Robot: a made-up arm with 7 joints. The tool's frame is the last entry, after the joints.
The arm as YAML. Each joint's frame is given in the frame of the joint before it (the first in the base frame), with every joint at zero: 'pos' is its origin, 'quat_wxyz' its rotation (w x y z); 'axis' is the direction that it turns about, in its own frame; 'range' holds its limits. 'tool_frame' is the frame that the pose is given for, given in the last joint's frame.
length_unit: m
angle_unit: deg
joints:
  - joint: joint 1
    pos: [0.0, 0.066, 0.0]
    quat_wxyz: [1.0, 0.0, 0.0, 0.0]
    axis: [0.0, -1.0, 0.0]
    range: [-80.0, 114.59]
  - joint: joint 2
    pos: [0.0, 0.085, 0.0]
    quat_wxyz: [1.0, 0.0, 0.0, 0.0]
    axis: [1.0, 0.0, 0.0]
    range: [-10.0, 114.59]
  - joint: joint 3
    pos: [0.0, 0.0, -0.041]
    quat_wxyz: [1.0, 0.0, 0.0, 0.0]
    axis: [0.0, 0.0, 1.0]
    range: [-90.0, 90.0]
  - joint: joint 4
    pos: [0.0, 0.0, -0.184]
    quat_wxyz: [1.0, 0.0, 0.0, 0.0]
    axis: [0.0, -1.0, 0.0]
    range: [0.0, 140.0]
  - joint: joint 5
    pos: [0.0, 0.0, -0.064]
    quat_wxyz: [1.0, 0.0, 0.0, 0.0]
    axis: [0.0, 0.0, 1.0]
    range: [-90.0, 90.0]
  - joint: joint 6
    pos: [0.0, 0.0, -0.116]
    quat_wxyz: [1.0, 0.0, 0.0, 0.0]
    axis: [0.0, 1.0, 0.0]
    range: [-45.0, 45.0]
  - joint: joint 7
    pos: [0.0, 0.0, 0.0]
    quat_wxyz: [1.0, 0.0, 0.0, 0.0]
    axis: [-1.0, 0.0, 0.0]
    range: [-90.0, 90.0]
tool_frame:
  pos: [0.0, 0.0, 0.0]
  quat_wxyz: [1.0, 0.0, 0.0, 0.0]
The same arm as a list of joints. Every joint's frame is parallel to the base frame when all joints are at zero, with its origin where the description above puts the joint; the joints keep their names.
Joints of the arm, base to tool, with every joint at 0 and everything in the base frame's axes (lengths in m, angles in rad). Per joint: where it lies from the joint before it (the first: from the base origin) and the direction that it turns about. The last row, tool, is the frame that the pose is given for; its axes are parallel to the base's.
joint 1: origin 0 0.066 0 axis -y
joint 2: origin 0 0.085 0 axis +x
joint 3: origin 0 0 -0.041 axis +z
joint 4: origin 0 0 -0.184 axis -y
joint 5: origin 0 0 -0.064 axis +z
joint 6: origin 0 0 -0.116 axis +y
joint 7: origin 0 0 0 axis -x
tool: origin 0 0 0
Joint limits (rad, base to tool): -1.3963..2 -0.1745..2 -1.5708..1.5708 0..2.4435 -1.5708..1.5708 -0.7854..0.7854 -1.5708..1.5708

